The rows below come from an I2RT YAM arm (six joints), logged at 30 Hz.
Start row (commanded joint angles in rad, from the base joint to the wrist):
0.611, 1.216, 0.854, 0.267, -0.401, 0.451
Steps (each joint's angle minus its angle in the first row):
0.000, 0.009, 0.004, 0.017, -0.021, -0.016
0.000, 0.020, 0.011, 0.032, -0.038, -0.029
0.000, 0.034, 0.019, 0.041, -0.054, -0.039
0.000, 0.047, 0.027, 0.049, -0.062, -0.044
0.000, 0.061, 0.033, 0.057, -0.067, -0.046
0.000, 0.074, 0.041, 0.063, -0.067, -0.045
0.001, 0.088, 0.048, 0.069, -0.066, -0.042
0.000, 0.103, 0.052, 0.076, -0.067, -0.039
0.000, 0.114, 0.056, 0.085, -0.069, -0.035
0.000, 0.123, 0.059, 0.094, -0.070, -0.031
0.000, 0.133, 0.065, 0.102, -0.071, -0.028
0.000, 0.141, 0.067, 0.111, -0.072, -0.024
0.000, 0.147, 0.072, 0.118, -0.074, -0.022
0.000, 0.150, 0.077, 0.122, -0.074, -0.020
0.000, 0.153, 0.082, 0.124, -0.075, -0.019
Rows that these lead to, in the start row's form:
0.611, 1.225, 0.858, 0.284, -0.422, 0.435
0.611, 1.236, 0.865, 0.299, -0.439, 0.422
0.611, 1.250, 0.873, 0.308, -0.455, 0.412
0.611, 1.263, 0.881, 0.316, -0.463, 0.407
0.611, 1.277, 0.887, 0.324, -0.468, 0.405
0.611, 1.290, 0.895, 0.330, -0.468, 0.406
0.612, 1.304, 0.902, 0.336, -0.467, 0.409
0.611, 1.319, 0.906, 0.343, -0.468, 0.412
0.611, 1.330, 0.910, 0.352, -0.470, 0.416
0.611, 1.339, 0.913, 0.361, -0.471, 0.420
0.611, 1.349, 0.919, 0.369, -0.472, 0.423
0.611, 1.357, 0.921, 0.378, -0.473, 0.427
0.611, 1.363, 0.926, 0.385, -0.475, 0.429
0.611, 1.366, 0.931, 0.389, -0.475, 0.431
0.611, 1.369, 0.936, 0.391, -0.476, 0.432

